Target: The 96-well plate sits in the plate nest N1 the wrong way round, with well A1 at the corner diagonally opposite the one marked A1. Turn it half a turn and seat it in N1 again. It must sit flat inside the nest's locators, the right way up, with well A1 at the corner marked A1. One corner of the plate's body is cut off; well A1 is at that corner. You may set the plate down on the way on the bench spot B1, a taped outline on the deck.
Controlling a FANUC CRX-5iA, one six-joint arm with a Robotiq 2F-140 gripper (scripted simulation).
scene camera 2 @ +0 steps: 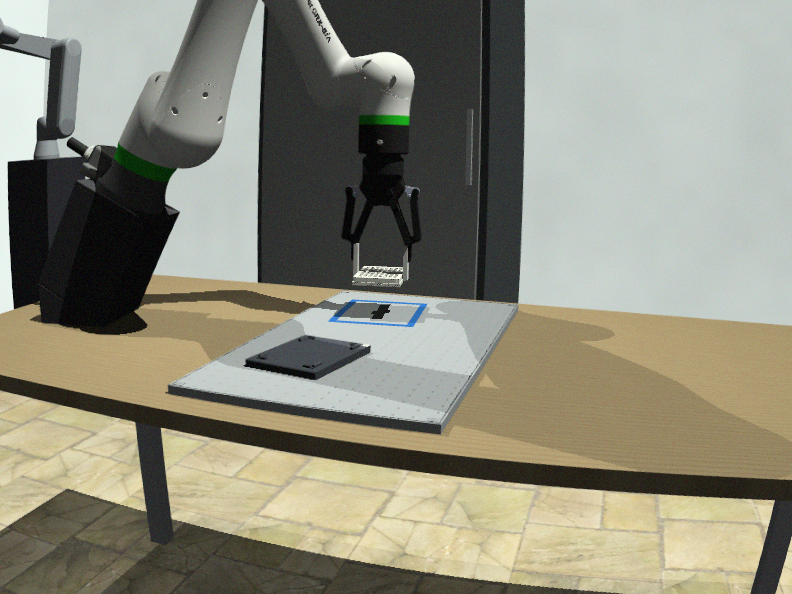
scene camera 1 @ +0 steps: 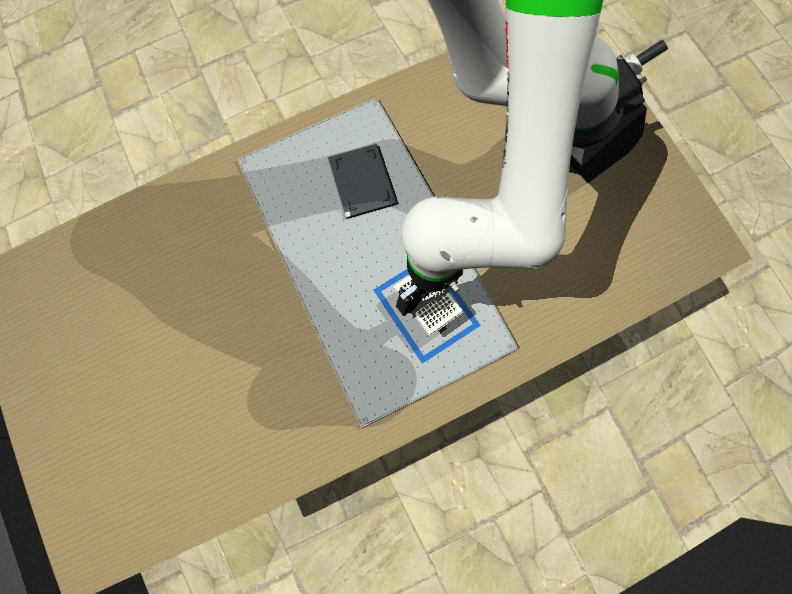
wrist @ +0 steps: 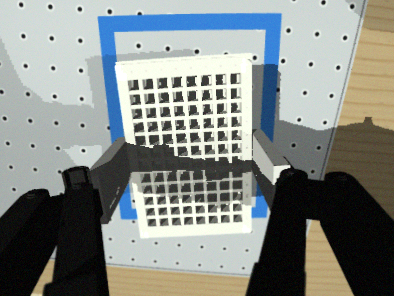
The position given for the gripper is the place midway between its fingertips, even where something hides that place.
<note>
In view: the gripper [scene camera 2: 380,278], a white 96-well plate [scene camera 1: 444,310] and a dark plate nest N1 [scene camera 1: 361,179].
The white 96-well plate shows as well in scene camera 2 [scene camera 2: 369,275] and in the wrist view [wrist: 187,89]. The gripper also shows in scene camera 1 [scene camera 1: 427,300] and in the wrist view [wrist: 190,151]. The dark plate nest N1 also shows in scene camera 2 [scene camera 2: 288,358].
</note>
